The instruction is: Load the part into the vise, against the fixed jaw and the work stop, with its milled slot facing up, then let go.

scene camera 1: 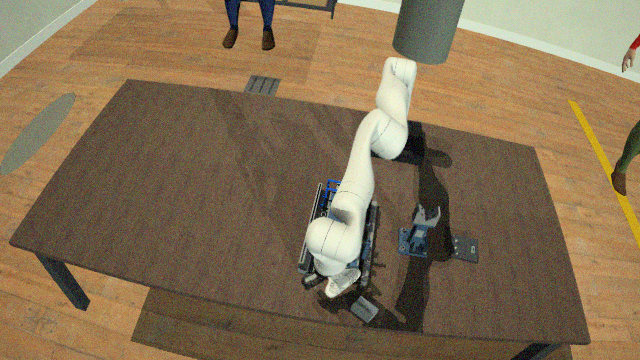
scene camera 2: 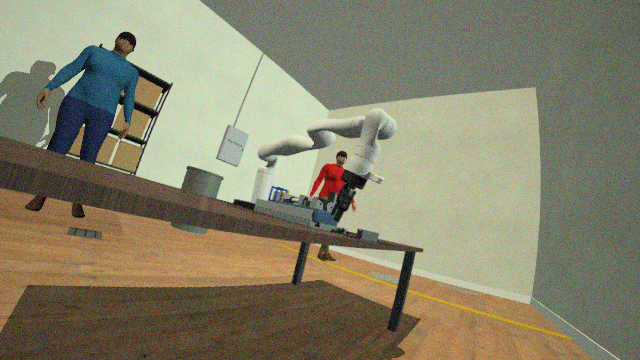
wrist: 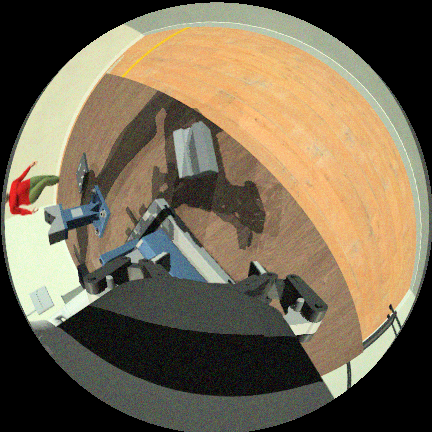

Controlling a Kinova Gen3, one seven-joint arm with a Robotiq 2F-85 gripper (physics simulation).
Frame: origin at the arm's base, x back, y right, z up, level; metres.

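Seen in the pictures: gripper, fingertip midpoint: (scene camera 2: 334, 217) (wrist: 208, 266).
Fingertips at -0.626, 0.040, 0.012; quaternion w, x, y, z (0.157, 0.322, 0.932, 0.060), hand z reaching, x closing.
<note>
A point is followed by its place in that frame, as x, y, z.
The part (scene camera 1: 364, 309) @(-0.683, -0.077, -0.002) (scene camera 2: 367, 235) @(-0.687, -0.061, -0.018) (wrist: 196, 151) @(-0.679, -0.069, -0.002), a grey block with a lengthwise slot, lies on the table near its front edge, beyond the near end of the vise; the slot appears to face up. The vise (scene camera 2: 282, 212) @(-0.494, 0.142, -0.010) (wrist: 199, 246) @(-0.607, 0.022, -0.026), with a blue and grey body, stands on the table, largely covered by the arm in the first scene view. My gripper (scene camera 2: 338, 216) @(-0.626, 0.040, 0.012) (wrist: 208, 266) @(-0.626, 0.040, 0.012) is open with nothing between its fingers, tilted, over the near end of the vise and apart from the part. I cannot make out the fixed jaw and work stop clearly.
A blue stand (scene camera 1: 414, 242) @(-0.420, -0.163, -0.003) (wrist: 80, 215) @(-0.420, -0.154, 0.030) with a grey notched top stands right of the vise in the first scene view. A dark flat plate (scene camera 1: 466, 249) @(-0.369, -0.336, -0.024) (wrist: 81, 172) @(-0.373, -0.320, -0.024) lies beyond it. The table's front edge runs close to the part. A blue frame (scene camera 1: 328, 189) @(-0.394, 0.121, 0.075) stands at the vise's far end.
</note>
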